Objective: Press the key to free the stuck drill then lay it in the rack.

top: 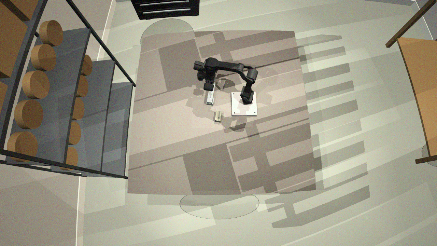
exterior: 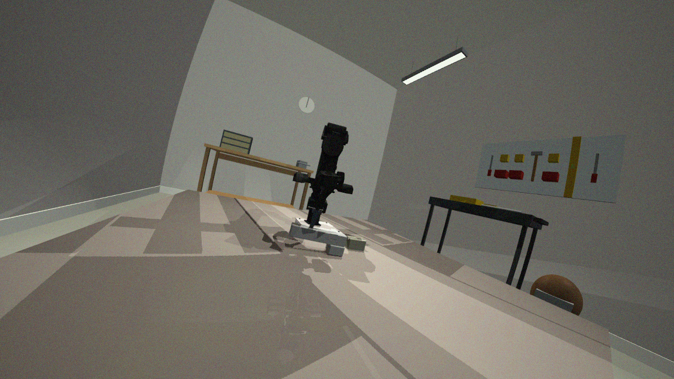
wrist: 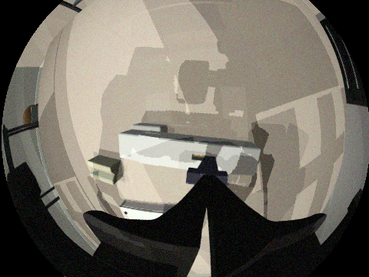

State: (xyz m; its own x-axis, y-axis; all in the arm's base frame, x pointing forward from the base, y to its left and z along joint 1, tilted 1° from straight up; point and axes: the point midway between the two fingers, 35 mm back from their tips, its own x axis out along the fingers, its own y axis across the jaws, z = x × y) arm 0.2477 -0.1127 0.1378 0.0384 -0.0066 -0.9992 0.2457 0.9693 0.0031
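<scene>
The blue key is 3 cm below my gripper tip. The rest, counted from my gripper tip: dark grey rack (21 cm to the left, 11 cm below, 3 cm behind); then drill (8 cm below, 5 cm to the left, 1 cm ahead).
</scene>
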